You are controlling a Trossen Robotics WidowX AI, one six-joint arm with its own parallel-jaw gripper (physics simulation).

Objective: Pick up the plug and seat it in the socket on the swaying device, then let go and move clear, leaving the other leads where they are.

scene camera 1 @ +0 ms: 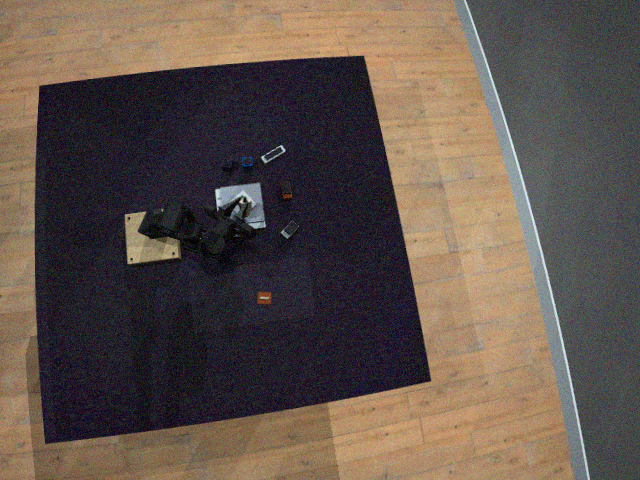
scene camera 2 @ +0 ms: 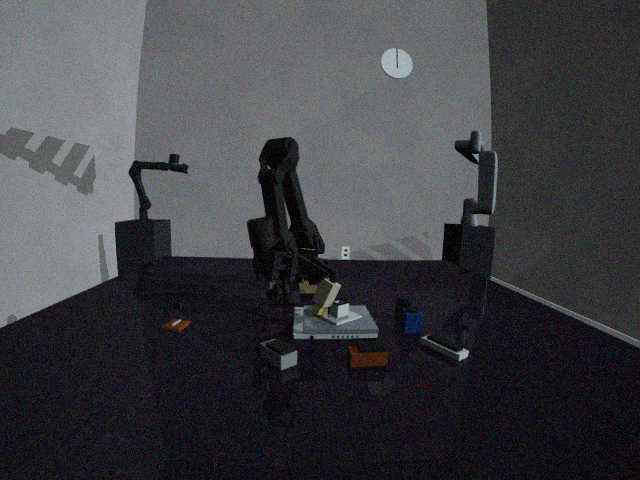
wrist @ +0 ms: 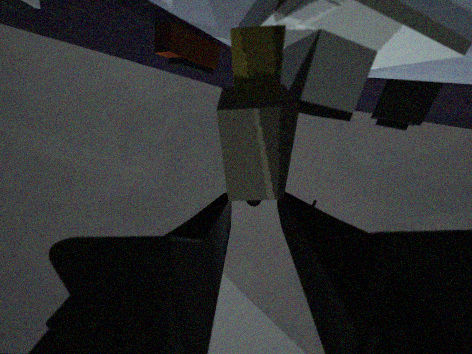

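The plug has a cream body and a yellow tip. My gripper is shut on the plug's rear end and holds it tilted, yellow tip pointing down. The device is a pale grey-blue slab with a white plate on top. The grey-white socket block stands on that plate. The yellow tip is close beside the socket block, low over the device, and not lined up with its opening. The opening is hidden in the wrist view, and whether the tip touches anything is unclear.
Around the device lie a grey block, an orange block, a white bar, a blue block and a black block. A flat orange square lies farther off.
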